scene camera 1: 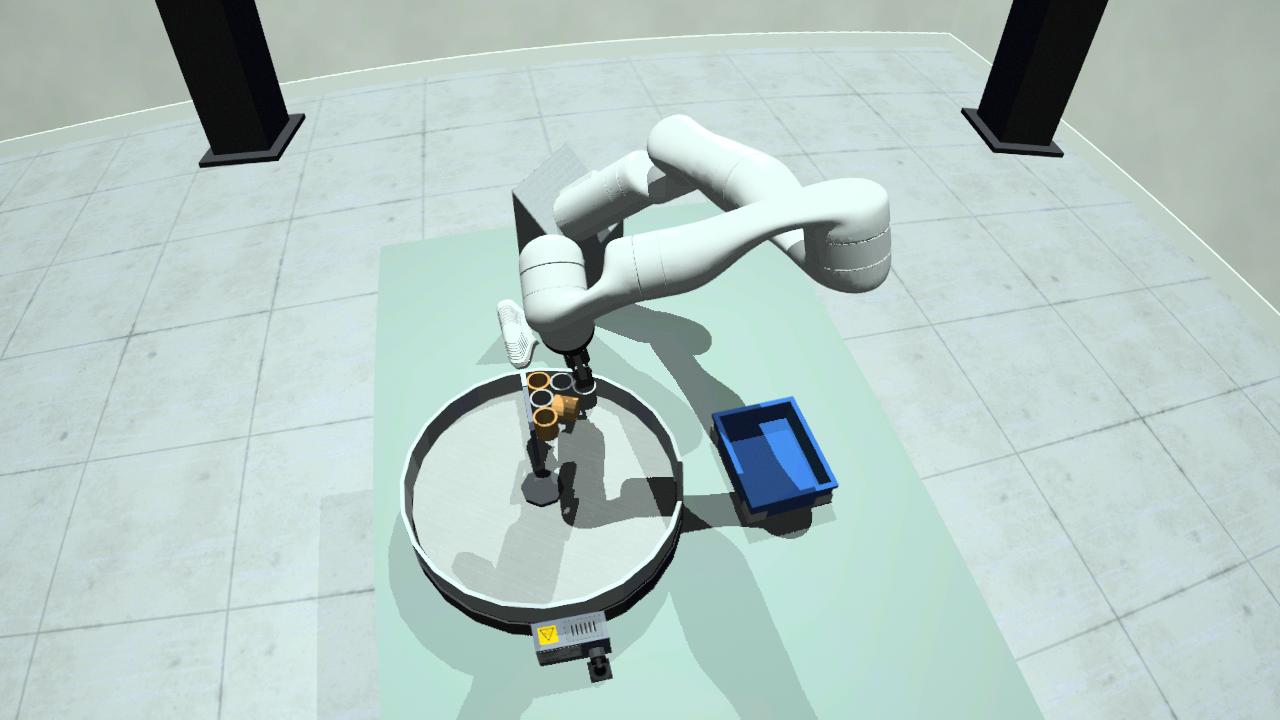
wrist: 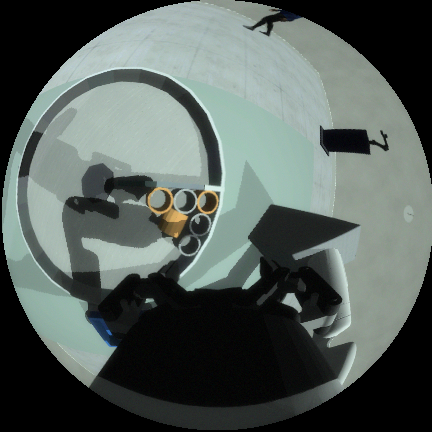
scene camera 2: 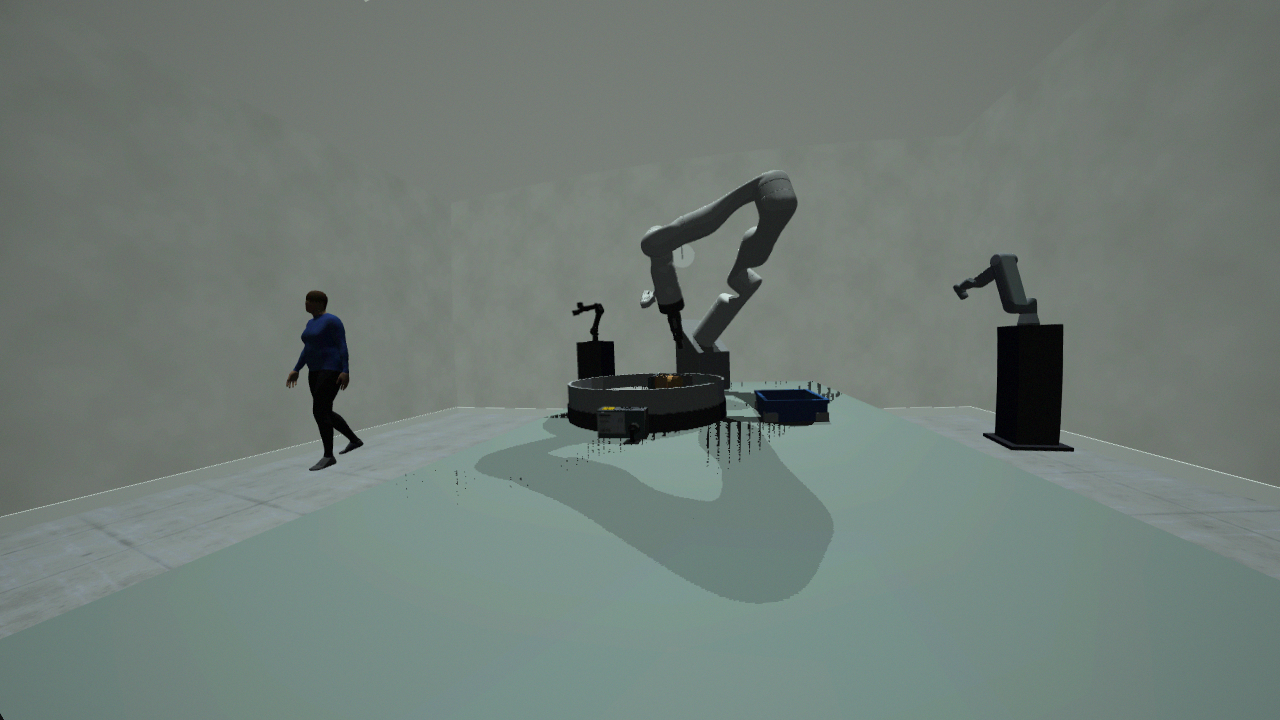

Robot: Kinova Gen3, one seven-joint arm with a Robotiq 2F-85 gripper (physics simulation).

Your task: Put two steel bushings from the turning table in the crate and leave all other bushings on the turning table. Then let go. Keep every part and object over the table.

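Where they show: gripper, between the fingertips: (wrist: 218,267) (scene camera 2: 680,341); arm's base, origin of its link: (scene camera 1: 573,217) (wrist: 323,258) (scene camera 2: 702,338).
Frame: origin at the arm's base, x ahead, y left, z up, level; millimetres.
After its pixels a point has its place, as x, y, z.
The turning table (scene camera 1: 465,537) {558, -159, -153} (scene camera 2: 586,396) {675, -113, -131} (wrist: 125,125) {459, -151, -153} holds bushings crowded along one side of its divider, near the rim. Three steel bushings stand upright there: the outermost steel bushing (scene camera 1: 588,401) {321, 23, -135} (wrist: 179,245) {320, 19, -115}, a middle steel bushing (wrist: 190,225) {309, -16, -115} and a steel bushing beside the divider (wrist: 185,212) {322, -34, -116}. Two copper bushings (wrist: 148,200) {382, -41, -116} (wrist: 198,201) {306, -56, -115} stand upright, and a copper bushing (scene camera 1: 564,408) {347, -15, -120} (wrist: 173,223) {337, -14, -116} lies on its side among them. My gripper (scene camera 1: 583,383) (scene camera 2: 677,342) {314, 3, -11} (wrist: 218,267) {314, 3, -11} is open and empty, above the rim near the outermost steel bushing. The blue crate (scene camera 1: 756,470) {423, 295, -201} (scene camera 2: 792,407) {502, 328, -173} looks empty.
The divider (scene camera 1: 528,407) {349, -71, -113} runs from the hub (scene camera 1: 540,488) {480, -50, -145} to the rim. A grey box (scene camera 1: 572,635) {712, -2, -148} (scene camera 2: 617,420) {726, -7, -169} is attached at the turning table's front. A pale ribbed object (scene camera 1: 514,331) (scene camera 2: 646,298) is beside my wrist. A person (scene camera 2: 324,349) is on the floor at the left.
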